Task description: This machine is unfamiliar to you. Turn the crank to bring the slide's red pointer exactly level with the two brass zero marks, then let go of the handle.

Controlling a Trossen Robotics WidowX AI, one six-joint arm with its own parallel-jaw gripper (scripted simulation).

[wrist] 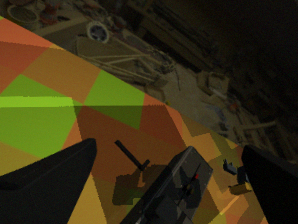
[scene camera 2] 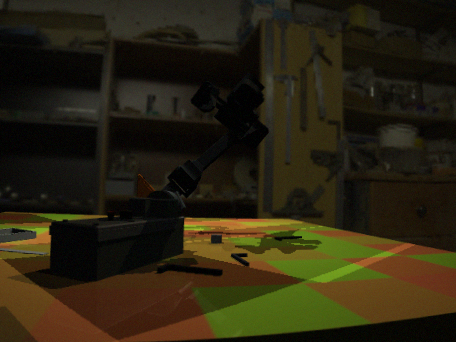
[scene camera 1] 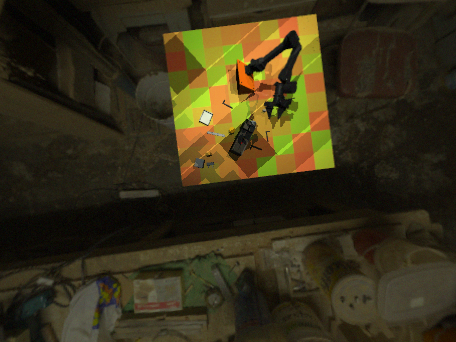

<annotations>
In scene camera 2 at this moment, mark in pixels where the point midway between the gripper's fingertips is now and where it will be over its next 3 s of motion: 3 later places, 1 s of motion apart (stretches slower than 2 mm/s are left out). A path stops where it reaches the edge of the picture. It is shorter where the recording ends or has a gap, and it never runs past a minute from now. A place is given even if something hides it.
My gripper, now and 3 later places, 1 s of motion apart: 230, 122; 139, 150; 127, 178; 155, 154
</annotations>
